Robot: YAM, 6 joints.
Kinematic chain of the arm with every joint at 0, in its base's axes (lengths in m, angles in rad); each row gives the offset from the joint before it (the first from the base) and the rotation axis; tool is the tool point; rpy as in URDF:
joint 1: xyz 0 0 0.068 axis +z
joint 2: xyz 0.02 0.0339 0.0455 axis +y
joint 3: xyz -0.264 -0.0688 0 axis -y
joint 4: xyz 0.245 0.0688 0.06 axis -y
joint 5: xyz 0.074 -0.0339 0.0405 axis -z
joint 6: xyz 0.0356 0 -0.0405 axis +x
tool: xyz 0 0 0 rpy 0 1.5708 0
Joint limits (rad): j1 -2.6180..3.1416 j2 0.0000..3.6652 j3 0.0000..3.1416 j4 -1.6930..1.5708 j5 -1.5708..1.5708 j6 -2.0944..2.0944
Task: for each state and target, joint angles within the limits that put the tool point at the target. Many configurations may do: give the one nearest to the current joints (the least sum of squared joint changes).
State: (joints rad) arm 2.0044 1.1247 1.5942 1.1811 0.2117 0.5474
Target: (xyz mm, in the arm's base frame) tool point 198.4 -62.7 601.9
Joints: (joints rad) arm 2.7788 0.6912 1.8060 1.2720 0.3375 0.5474
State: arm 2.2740 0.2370 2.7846 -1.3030 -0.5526 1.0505
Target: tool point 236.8 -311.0 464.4
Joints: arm 2.2681 0.4591 2.7884 -1.1331 -0.5366 1.0505
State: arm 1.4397 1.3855 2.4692 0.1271 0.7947 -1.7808
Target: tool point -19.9 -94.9 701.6
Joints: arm 1.1087 1.1119 2.4716 0.1061 0.7590 -1.7808
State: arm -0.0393 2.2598 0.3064 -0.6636 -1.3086 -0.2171
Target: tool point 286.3 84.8 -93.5
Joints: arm 0.1753 2.6760 1.1299 -0.3228 -1.2306 -0.2171
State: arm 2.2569 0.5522 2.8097 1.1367 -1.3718 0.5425
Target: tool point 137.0 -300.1 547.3
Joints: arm 2.1069 0.8695 2.6117 1.3874 -1.4936 0.5425
